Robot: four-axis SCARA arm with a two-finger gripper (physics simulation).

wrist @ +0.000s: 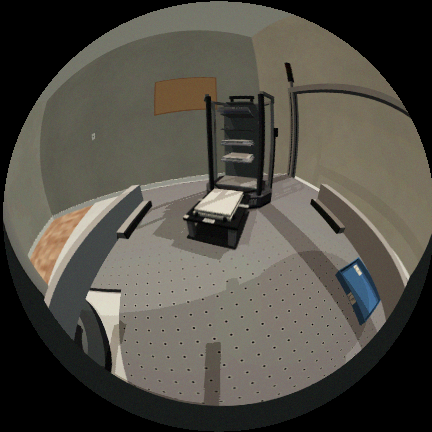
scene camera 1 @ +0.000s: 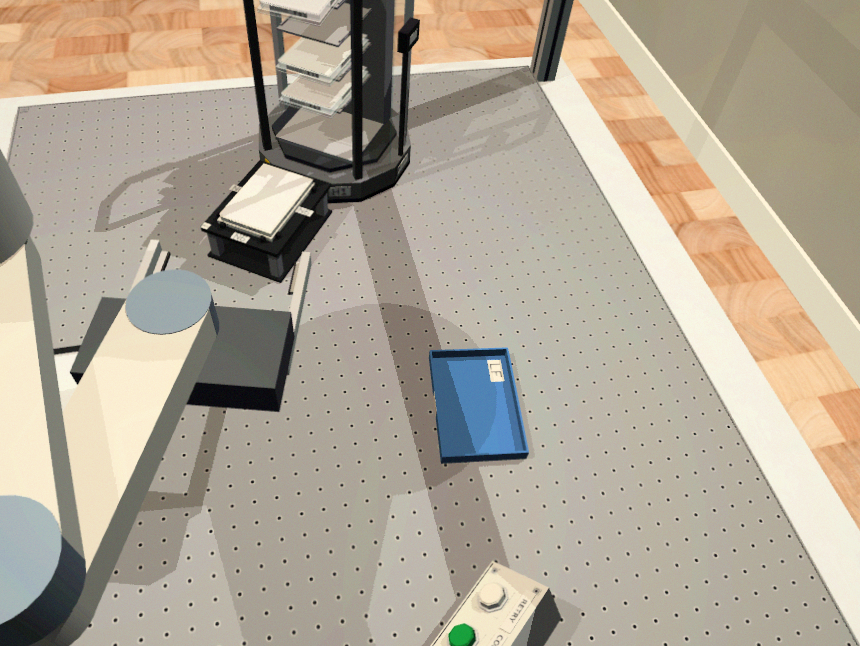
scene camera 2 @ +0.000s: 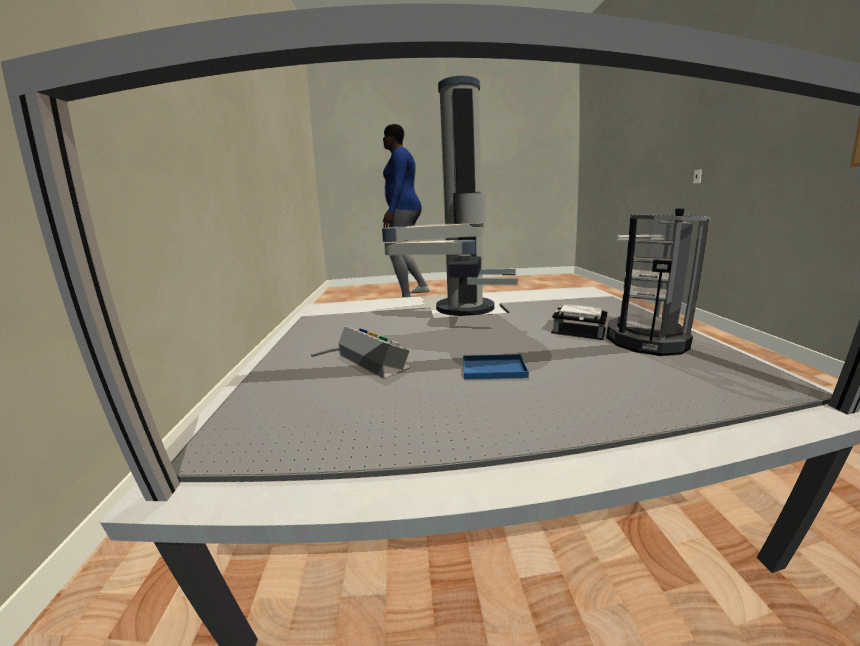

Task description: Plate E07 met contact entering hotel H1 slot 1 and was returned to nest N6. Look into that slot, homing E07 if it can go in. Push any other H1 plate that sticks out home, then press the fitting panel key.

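Frame: origin at the arm's base, x ahead, y up, z right, level; metres.
Seen in the pictures: gripper, between the fingertips: (wrist: 234,190) (scene camera 1: 232,252) (scene camera 2: 516,276); arm's base, origin of its link: (scene camera 2: 465,307).
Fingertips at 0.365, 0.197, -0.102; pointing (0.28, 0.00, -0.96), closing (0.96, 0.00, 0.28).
Pixels of each thing's middle, then the offset from my fingertips to it, as dx, dy, dz. "pt": a spot on its surface instead.
- pale plate, middle of its body: (scene camera 1: 267,200) (wrist: 220,201) (scene camera 2: 580,311) +0.047, -0.117, -0.208
- black nest, a spot on its surface: (scene camera 1: 243,261) (wrist: 208,238) pt +0.001, -0.179, -0.154
- hotel H1, middle of its body: (scene camera 1: 332,46) (scene camera 2: 656,277) (wrist: 240,142) +0.172, +0.014, -0.379
- top plate, middle of its body: (wrist: 235,110) (scene camera 2: 639,238) +0.138, +0.125, -0.334
- thin grey shelf, middle of its body: (scene camera 1: 325,19) (scene camera 2: 652,260) +0.162, +0.062, -0.369
- key panel, middle of its body: (scene camera 2: 371,347) +0.158, -0.142, +0.455
- blue tray, middle of its body: (scene camera 1: 476,402) (scene camera 2: 494,366) (wrist: 361,287) +0.265, -0.175, +0.143
- thin post with a small black box, a spot on its surface: (scene camera 1: 408,34) (scene camera 2: 654,260) pt +0.263, +0.077, -0.290
A pale plate (scene camera 1: 267,198) (scene camera 2: 582,310) (wrist: 220,202) lies on the black nest (scene camera 1: 243,261) (scene camera 2: 580,326) (wrist: 212,233), in front of hotel H1 (scene camera 1: 357,90) (scene camera 2: 629,278) (wrist: 210,150). In the hotel, the top plate (scene camera 1: 298,8) (scene camera 2: 639,237) (wrist: 236,111) juts out past the front post in scene camera 2. Below it is a level with a thin grey shelf (scene camera 1: 316,29), then two plates (scene camera 1: 312,59) (scene camera 1: 312,95) further inside. Slot numbers are not readable. My gripper (scene camera 1: 230,249) (scene camera 2: 516,276) (wrist: 234,190) is open and empty, above and short of the nest, facing the hotel. The key panel (scene camera 1: 538,603) (scene camera 2: 371,354) has white and green keys showing, one labelled RETRY.
A blue tray (scene camera 1: 484,457) (scene camera 2: 495,375) (wrist: 361,290) lies on the perforated deck between the panel and the hotel. A thin post with a small black box (scene camera 1: 408,34) (scene camera 2: 661,265) stands beside the hotel. A person (scene camera 2: 399,180) is behind the table, near the arm's column (scene camera 2: 464,139).
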